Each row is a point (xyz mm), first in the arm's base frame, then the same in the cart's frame.
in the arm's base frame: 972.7 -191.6 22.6
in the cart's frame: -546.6 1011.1 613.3
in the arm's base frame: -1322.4 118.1 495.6
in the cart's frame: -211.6 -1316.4 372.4
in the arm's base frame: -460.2 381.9 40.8
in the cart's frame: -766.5 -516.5 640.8
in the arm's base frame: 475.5 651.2 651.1
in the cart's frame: -402.8 215.1 1449.0
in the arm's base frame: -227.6 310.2 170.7
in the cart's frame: -626.2 -291.7 717.8
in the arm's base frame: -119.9 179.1 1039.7
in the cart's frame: 189.0 -263.0 1062.1
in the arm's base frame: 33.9 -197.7 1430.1
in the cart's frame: 709.4 -58.1 989.7
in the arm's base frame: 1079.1 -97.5 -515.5
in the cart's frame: -1063.8 1153.7 465.2
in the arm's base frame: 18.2 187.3 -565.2
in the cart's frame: -1212.0 71.3 340.7
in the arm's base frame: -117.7 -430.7 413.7
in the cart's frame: -51.5 -4.3 262.7
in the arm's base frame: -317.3 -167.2 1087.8
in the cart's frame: 409.3 -356.2 739.6
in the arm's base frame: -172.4 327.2 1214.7
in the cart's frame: 269.1 -378.1 1250.9
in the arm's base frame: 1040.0 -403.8 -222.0
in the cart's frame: -655.8 1167.6 343.2
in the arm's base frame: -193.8 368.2 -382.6
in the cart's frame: -1136.1 -205.5 509.9
